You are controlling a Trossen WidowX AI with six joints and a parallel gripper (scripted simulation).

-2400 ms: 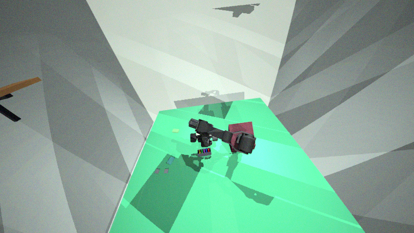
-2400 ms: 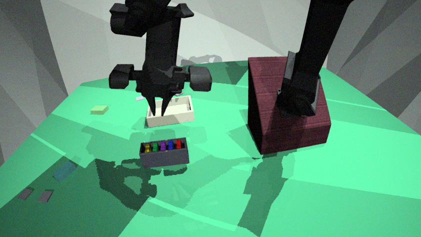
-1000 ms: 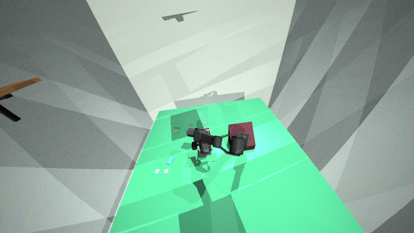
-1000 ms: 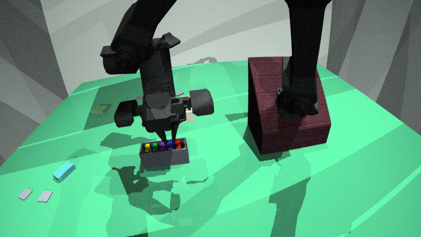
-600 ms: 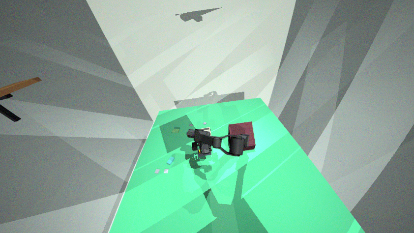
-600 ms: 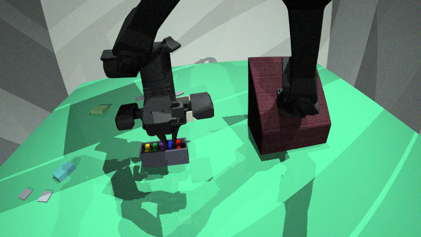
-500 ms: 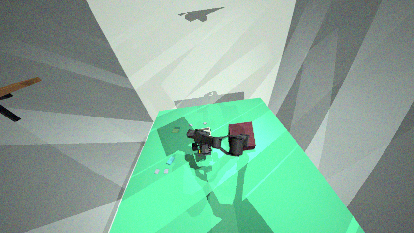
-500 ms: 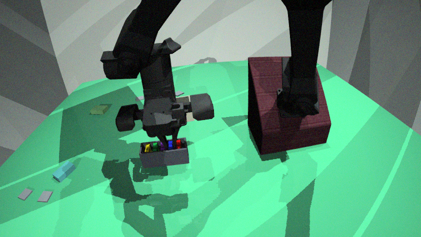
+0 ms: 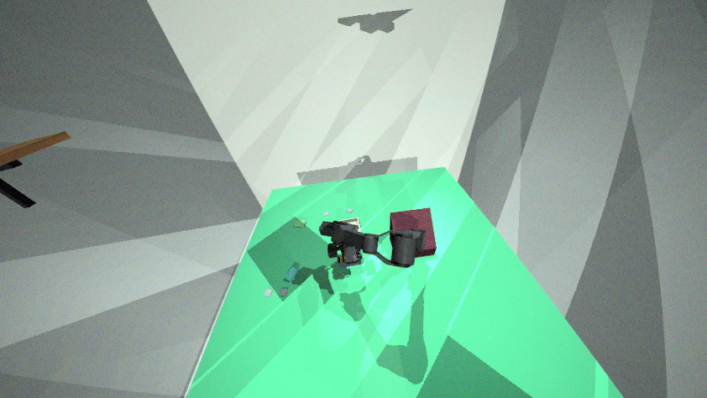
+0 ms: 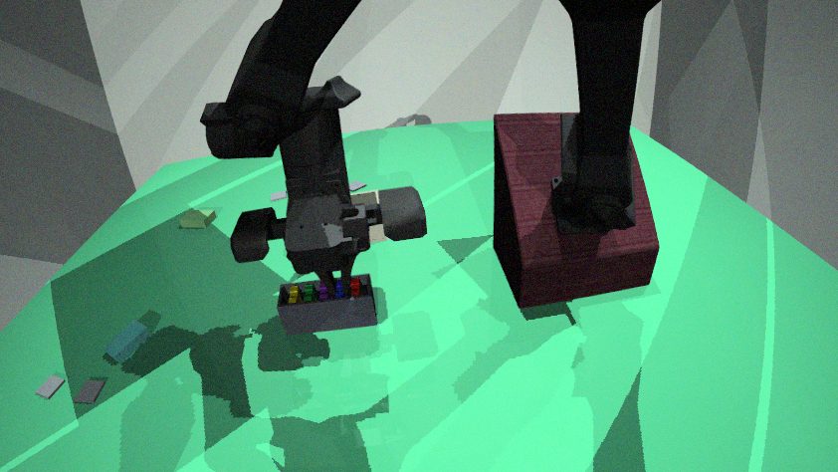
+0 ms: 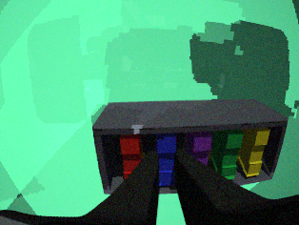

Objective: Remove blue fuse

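The red fuse lies 2 cm behind my gripper tip and 1 cm below it. Round my gripper tip: green fuse: 3 cm ahead, 1 cm below; blue fuse: 1 cm below; purple fuse: 2 cm ahead, 1 cm below.
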